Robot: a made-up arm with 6 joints. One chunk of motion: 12 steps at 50 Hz.
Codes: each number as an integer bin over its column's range. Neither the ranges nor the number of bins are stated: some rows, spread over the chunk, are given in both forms.
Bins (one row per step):
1: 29 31 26 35 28 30
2: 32 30 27 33 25 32
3: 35 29 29 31 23 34
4: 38 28 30 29 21 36
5: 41 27 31 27 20 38
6: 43 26 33 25 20 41
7: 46 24 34 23 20 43
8: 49 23 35 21 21 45
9: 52 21 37 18 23 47
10: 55 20 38 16 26 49
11: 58 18 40 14 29 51
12: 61 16 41 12 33 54
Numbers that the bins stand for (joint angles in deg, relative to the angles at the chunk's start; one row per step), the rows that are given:
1: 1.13 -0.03 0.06 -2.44 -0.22 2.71
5: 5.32 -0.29 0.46 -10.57 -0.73 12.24
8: 8.11 -0.54 0.78 -16.67 -0.67 20.57
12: 12.30 -0.98 1.25 -25.81 0.10 31.29
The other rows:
2: 2.17 -0.10 0.14 -4.48 -0.41 5.10
3: 3.22 -0.16 0.30 -6.51 -0.54 7.48
4: 4.27 -0.22 0.38 -8.54 -0.67 9.86
6: 6.02 -0.35 0.62 -12.60 -0.73 15.81
7: 7.06 -0.48 0.70 -14.63 -0.73 18.19
9: 9.16 -0.67 0.94 -19.71 -0.54 22.95
10: 10.21 -0.73 1.02 -21.75 -0.35 25.33
11: 11.25 -0.86 1.17 -23.78 -0.16 27.71

